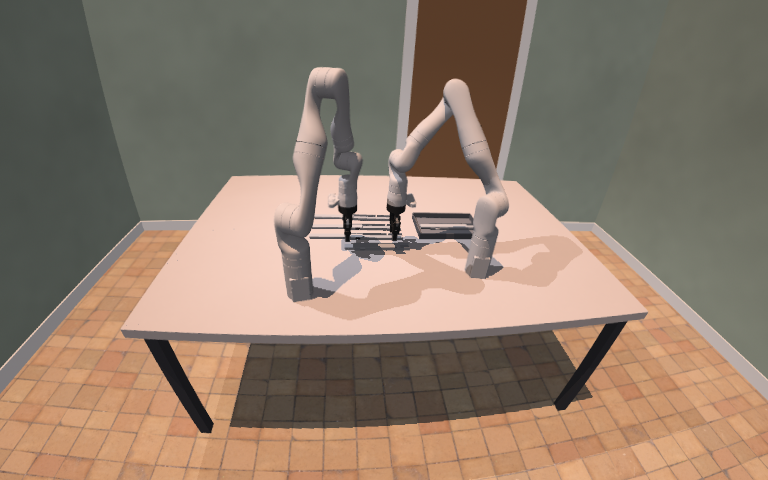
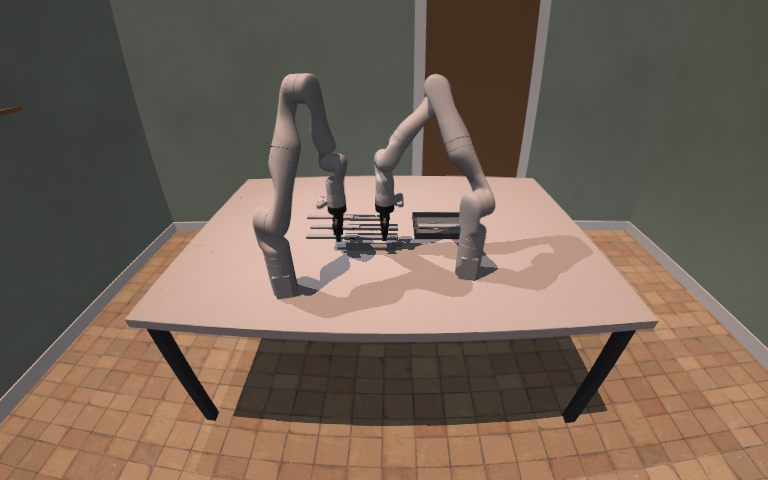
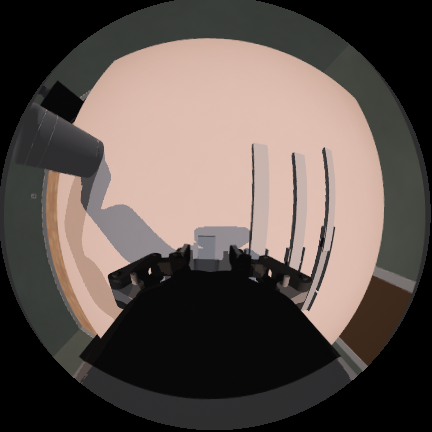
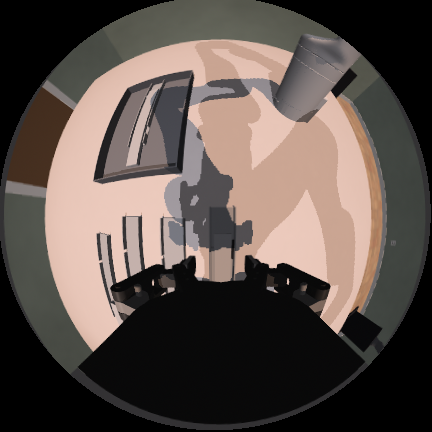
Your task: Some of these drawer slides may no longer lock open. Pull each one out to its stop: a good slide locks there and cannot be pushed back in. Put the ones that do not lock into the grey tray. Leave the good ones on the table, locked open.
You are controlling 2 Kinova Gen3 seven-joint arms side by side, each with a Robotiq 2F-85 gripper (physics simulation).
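Where they show: left gripper, fingertip midpoint: (image 1: 347, 237) (image 2: 339, 238) (image 3: 209, 251); right gripper, fingertip midpoint: (image 1: 393, 236) (image 2: 384, 236) (image 4: 219, 262); left arm's base, origin of the base link: (image 1: 300, 292) (image 2: 285, 290) (image 3: 90, 158); right arm's base, origin of the base link: (image 1: 475, 271) (image 2: 466, 272) (image 4: 289, 107).
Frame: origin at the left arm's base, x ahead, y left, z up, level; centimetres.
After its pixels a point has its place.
The nearest slide (image 1: 370, 246) {x 20.2, y -31.6, z 1.1 cm} (image 2: 368, 246) {x 19.6, y -33.9, z 1.1 cm} (image 3: 207, 248) {x 23.1, y -23.3, z 1.1 cm} (image 4: 221, 225) {x 17.8, y -44.8, z 0.2 cm} lies on the table and looks shorter than the others. My left gripper (image 1: 347, 240) {x 23.5, y -22.7, z 4.6 cm} (image 2: 338, 240) {x 23.5, y -22.7, z 4.6 cm} (image 3: 209, 251) {x 23.5, y -22.7, z 4.6 cm} is open above its left end. My right gripper (image 1: 394, 238) {x 19.1, y -40.8, z 5.3 cm} (image 2: 385, 238) {x 19.1, y -40.8, z 5.3 cm} (image 4: 219, 262) {x 19.1, y -40.8, z 5.3 cm} is open above its right part. Behind it lie three extended slides, the nearest (image 3: 260, 200) {x 32.6, y -17.8, z 1.1 cm} (image 4: 173, 240) {x 26.0, y -44.2, z 0.2 cm}, the middle one (image 3: 300, 200) {x 40.5, y -19.2, z 1.2 cm} (image 4: 133, 245) {x 34.4, y -44.7, z 0.2 cm} and the farthest (image 3: 328, 190) {x 49.8, y -18.6, z 1.0 cm} (image 4: 105, 255) {x 43.9, y -43.5, z 0.2 cm}. The grey tray (image 1: 427, 234) {x 21.5, y -58.1, z 2.5 cm} (image 4: 186, 120) {x 19.6, y -65.2, z 1.0 cm} holds a slide (image 4: 139, 130) {x 29.4, y -66.9, z 1.4 cm}. Its lock cannot be seen.
The tray stands to the right of the slides. My right arm's base (image 1: 480, 263) {x -9.2, y -65.1, z 7.0 cm} (image 2: 470, 263) {x -9.6, y -65.7, z 7.6 cm} stands in front of the tray and hides part of it. My left arm's base (image 1: 297, 283) {x -4.6, y 0.8, z 7.8 cm} (image 2: 282, 283) {x -4.6, y -0.2, z 6.7 cm} stands at the front left. The two grippers are close together, side by side.
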